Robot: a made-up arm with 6 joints. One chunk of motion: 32 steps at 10 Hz.
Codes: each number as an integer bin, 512 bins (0 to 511) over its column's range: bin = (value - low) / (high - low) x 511, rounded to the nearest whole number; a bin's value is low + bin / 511 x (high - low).
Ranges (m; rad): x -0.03..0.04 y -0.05..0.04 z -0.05..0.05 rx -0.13..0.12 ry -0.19..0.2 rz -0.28..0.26
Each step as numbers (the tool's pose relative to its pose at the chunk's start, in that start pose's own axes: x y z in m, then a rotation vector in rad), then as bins.
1 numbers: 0.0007 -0.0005 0.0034 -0.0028 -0.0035 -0.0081
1 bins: 224 281 273 260 244 257
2 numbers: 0.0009 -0.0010 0.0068 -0.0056 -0.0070 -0.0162
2 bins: 226 278 290 254 240 250
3 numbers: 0.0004 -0.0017 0.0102 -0.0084 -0.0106 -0.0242
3 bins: 222 274 308 249 235 242
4 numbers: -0.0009 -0.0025 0.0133 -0.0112 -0.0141 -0.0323
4 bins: 212 270 323 243 230 234
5 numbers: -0.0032 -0.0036 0.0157 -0.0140 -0.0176 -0.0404
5 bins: 196 263 336 237 226 227
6 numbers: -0.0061 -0.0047 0.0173 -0.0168 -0.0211 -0.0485
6 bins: 174 257 344 231 221 219
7 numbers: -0.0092 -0.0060 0.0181 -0.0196 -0.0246 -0.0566
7 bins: 152 250 348 226 217 211
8 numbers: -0.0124 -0.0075 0.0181 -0.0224 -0.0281 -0.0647
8 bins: 128 241 348 220 212 204
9 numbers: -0.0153 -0.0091 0.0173 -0.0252 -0.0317 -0.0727
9 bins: 107 232 344 214 207 196
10 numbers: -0.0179 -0.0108 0.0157 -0.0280 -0.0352 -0.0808
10 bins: 88 223 336 208 203 189
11 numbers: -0.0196 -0.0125 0.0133 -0.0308 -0.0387 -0.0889
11 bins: 76 213 323 203 198 181
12 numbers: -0.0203 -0.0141 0.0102 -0.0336 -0.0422 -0.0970
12 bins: 71 204 308 197 194 173
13 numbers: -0.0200 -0.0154 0.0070 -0.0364 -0.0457 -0.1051
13 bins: 73 196 291 191 189 166
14 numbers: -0.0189 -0.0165 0.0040 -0.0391 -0.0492 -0.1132
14 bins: 81 190 276 186 184 158
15 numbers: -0.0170 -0.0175 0.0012 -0.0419 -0.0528 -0.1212
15 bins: 95 185 262 180 180 150
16 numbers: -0.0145 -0.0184 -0.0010 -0.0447 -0.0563 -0.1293
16 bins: 113 179 250 174 175 143
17 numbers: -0.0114 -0.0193 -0.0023 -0.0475 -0.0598 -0.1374
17 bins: 136 174 244 169 171 135
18 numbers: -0.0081 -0.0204 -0.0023 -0.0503 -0.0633 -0.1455
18 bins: 160 168 244 163 166 127
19 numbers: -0.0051 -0.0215 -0.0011 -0.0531 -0.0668 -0.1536
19 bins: 182 162 250 157 161 120
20 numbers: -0.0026 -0.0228 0.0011 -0.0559 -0.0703 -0.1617
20 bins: 200 154 261 151 157 112
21 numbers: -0.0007 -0.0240 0.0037 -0.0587 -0.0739 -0.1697
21 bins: 214 148 274 146 152 104
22 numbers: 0.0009 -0.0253 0.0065 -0.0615 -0.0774 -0.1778
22 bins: 226 140 289 140 148 97
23 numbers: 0.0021 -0.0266 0.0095 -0.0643 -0.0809 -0.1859
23 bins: 234 133 304 134 143 89
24 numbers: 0.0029 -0.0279 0.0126 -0.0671 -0.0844 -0.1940
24 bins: 240 125 320 129 138 81
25 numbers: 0.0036 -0.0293 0.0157 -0.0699 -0.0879 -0.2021
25 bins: 245 118 336 123 134 74
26 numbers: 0.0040 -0.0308 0.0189 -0.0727 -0.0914 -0.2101
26 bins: 248 109 352 117 129 66
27 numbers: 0.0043 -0.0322 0.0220 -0.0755 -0.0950 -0.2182
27 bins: 250 101 368 111 124 58
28 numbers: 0.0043 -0.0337 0.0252 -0.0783 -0.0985 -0.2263
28 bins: 250 93 384 106 120 51
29 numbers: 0.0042 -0.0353 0.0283 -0.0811 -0.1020 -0.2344
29 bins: 250 83 400 100 115 43
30 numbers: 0.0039 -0.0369 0.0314 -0.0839 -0.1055 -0.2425
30 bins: 247 74 416 94 111 35
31 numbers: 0.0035 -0.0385 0.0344 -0.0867 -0.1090 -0.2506
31 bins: 245 65 431 89 106 28
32 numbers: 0.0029 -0.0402 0.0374 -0.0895 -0.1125 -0.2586
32 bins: 240 56 447 83 102 20
